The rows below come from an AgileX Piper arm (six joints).
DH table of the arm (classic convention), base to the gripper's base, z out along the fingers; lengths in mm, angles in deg. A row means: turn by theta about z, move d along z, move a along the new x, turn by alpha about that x. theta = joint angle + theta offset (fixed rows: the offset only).
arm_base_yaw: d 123, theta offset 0, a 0, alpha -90
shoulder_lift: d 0, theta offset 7.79, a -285, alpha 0
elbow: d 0, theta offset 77.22, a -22, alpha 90
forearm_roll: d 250.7, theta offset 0, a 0, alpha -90
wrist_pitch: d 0, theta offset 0, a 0, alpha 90
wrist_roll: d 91, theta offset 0, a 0, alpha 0
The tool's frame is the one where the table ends.
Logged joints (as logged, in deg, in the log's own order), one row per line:
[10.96, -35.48, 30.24, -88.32, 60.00, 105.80]
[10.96, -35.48, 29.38, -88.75, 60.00, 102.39]
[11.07, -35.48, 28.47, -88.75, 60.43, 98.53]
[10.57, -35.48, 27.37, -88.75, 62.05, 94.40]
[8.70, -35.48, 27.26, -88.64, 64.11, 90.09]
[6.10, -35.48, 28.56, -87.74, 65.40, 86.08]
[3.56, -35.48, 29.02, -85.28, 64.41, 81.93]
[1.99, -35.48, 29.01, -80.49, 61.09, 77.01]
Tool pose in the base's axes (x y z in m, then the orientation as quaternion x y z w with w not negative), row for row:
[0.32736, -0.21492, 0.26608, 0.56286, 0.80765, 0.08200, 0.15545]
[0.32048, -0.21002, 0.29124, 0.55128, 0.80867, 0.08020, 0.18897]
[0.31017, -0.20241, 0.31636, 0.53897, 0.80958, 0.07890, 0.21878]
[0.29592, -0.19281, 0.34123, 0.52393, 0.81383, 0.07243, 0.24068]
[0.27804, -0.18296, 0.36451, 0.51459, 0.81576, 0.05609, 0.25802]
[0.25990, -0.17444, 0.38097, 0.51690, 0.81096, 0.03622, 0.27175]
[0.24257, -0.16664, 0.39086, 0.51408, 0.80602, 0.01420, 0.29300]
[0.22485, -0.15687, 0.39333, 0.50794, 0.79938, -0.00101, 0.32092]
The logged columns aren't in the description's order. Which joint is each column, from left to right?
Columns, left to right: forearm_roll, arm_base_yaw, wrist_roll, elbow, wrist_pitch, shoulder_lift.
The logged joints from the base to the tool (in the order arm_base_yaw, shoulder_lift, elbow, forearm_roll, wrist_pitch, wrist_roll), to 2 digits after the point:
[-35.48, 105.80, -88.32, 10.96, 60.00, 30.24]
[-35.48, 102.39, -88.75, 10.96, 60.00, 29.38]
[-35.48, 98.53, -88.75, 11.07, 60.43, 28.47]
[-35.48, 94.40, -88.75, 10.57, 62.05, 27.37]
[-35.48, 90.09, -88.64, 8.70, 64.11, 27.26]
[-35.48, 86.08, -87.74, 6.10, 65.40, 28.56]
[-35.48, 81.93, -85.28, 3.56, 64.41, 29.02]
[-35.48, 77.01, -80.49, 1.99, 61.09, 29.01]

